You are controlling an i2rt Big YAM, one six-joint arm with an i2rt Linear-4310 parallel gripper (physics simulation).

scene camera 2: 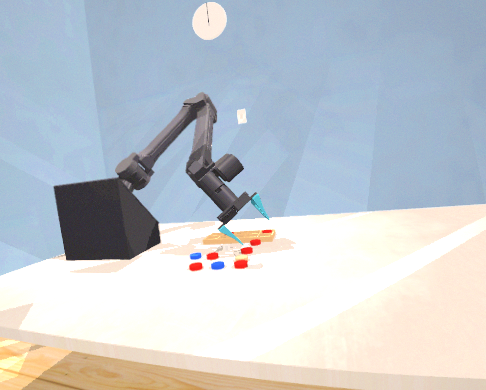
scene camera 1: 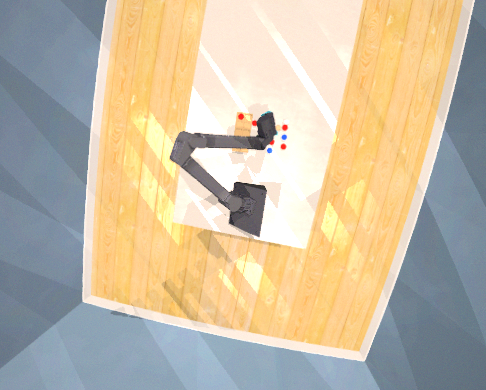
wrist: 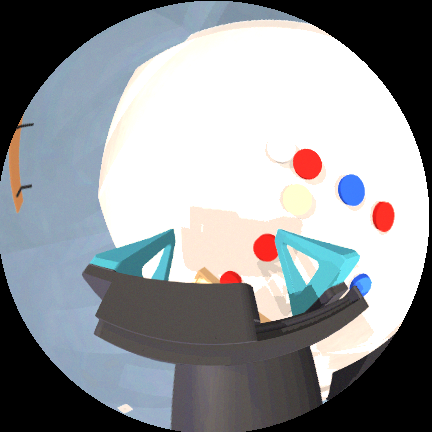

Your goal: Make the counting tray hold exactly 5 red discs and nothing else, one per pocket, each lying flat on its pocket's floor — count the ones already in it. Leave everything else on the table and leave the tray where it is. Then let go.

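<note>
The wooden counting tray (scene camera 1: pixel 243 131) (scene camera 2: pixel 225 241) lies beyond the loose discs in scene camera 2. One red disc (scene camera 1: pixel 241 116) (scene camera 2: pixel 267 231) sits in an end pocket; another red disc (scene camera 2: pixel 232 233) partly shows farther along. Several red discs are on the table: one (scene camera 1: pixel 254 123) (scene camera 2: pixel 255 242) (wrist: pixel 230 279) beside the tray, one (scene camera 2: pixel 246 250) (wrist: pixel 266 247) near a fingertip, others (scene camera 2: pixel 212 256) (scene camera 2: pixel 195 266) (scene camera 2: pixel 240 264) farther out. My gripper (scene camera 2: pixel 255 231) (wrist: pixel 226 235) is open and empty, above the table near the tray; the arm hides part of the tray from above.
Blue discs (scene camera 1: pixel 284 137) (scene camera 1: pixel 269 150) (scene camera 2: pixel 217 265) (wrist: pixel 351 190), a cream disc (scene camera 2: pixel 241 258) (wrist: pixel 297 200) and a white disc (wrist: pixel 281 151) lie among the loose red ones. Pale shapes under the gripper are hard to tell. The black arm base (scene camera 1: pixel 252 220) (scene camera 2: pixel 92 220) stands nearby.
</note>
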